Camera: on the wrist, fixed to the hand. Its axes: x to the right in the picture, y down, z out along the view.
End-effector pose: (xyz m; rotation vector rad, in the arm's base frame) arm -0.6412 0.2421 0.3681 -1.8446 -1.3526 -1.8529
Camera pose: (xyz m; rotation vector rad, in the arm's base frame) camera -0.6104 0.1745 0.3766 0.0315 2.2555 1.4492
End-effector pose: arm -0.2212 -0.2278 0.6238 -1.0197 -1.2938 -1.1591
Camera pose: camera -0.1527 -0.2431 0.5982 0.6314 -1.9008 -1.9964
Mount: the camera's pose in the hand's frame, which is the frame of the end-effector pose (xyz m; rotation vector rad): -0.0290 0.0632 -0.0274 0.2886 0.3037 -1.5671
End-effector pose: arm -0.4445 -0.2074 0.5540 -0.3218 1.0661 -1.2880
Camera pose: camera -0.4244 -0.1525 0.5075 -0.8291 0.7520 -2.9146
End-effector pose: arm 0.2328 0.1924 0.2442 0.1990 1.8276 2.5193
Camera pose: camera 0.2619 0.1440 0.2932 -1.1550 1.3481 1.1714
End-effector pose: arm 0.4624 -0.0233 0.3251 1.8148 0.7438 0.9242
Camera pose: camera 0.4300 -0.0578 0.3830 0.7576 2.0753 -0.0169
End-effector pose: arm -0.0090 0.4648 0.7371 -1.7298 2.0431 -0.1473
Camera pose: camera -0.0744 0.4998 0.7462 -2.7065 0.2811 -1.1164
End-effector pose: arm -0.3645 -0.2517 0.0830 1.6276 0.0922 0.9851
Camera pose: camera -0.4279 -0.2668 0.1197 1.0887 1.5024 -0.0613
